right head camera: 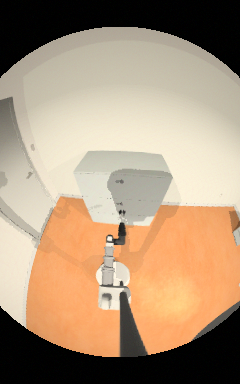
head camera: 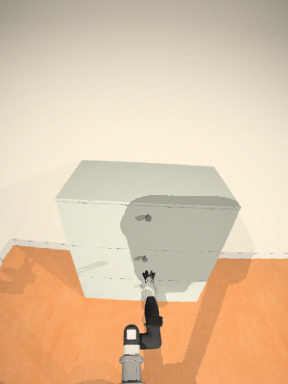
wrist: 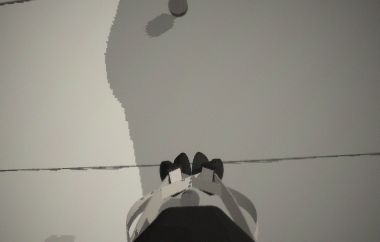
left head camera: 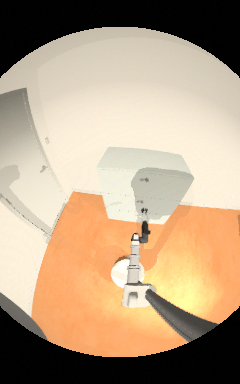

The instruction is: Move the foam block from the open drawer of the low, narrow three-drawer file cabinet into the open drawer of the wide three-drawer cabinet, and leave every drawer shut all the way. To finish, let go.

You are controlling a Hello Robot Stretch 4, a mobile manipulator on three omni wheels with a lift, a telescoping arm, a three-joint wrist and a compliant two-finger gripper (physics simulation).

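Places are measured from the robot's base along level axes (x ahead, y left, z up), in millimetres.
Pixels of known places: gripper, fingertip midpoint: (right head camera: 121, 209) (head camera: 148, 270) (wrist: 191, 166) (left head camera: 143, 207); robot's base, link origin: (right head camera: 113, 275) (left head camera: 126, 272).
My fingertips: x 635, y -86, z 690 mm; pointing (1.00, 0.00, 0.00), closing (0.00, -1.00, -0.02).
Note:
For each thing: its top centre in the pictures, then the offset to it from my fingertips. "pt": a spot on its surface instead.
- wide three-drawer cabinet, surface spot: (head camera: 100, 225) pt 169 mm ahead, 251 mm left, 151 mm up
- bottom knob, surface spot: (wrist: 190, 198) pt 124 mm ahead, 7 mm left, 81 mm down
The wide three-drawer cabinet (head camera: 100, 225) (left head camera: 117, 187) (right head camera: 92, 187) stands against the wall, its three drawer fronts looking flush. Its top knob (head camera: 148, 218) and middle knob (head camera: 144, 258) (wrist: 178, 7) show. My gripper (head camera: 148, 274) (left head camera: 144, 210) (right head camera: 122, 212) (wrist: 191, 166) is shut, its fingertips close together with nothing seen between them. It is in front of the cabinet near the seam between the middle and bottom drawers. The bottom knob (wrist: 190, 198) shows behind the finger straps in the wrist view. The foam block does not show, and the narrow file cabinet cannot be made out for certain.
A large grey piece of furniture (left head camera: 22, 145) (right head camera: 15, 155) with small knobs stands at the left. A small part of a grey and brown object (right head camera: 236, 235) shows at the right edge of the right head view. The wall (head camera: 145, 100) rises behind the cabinet.

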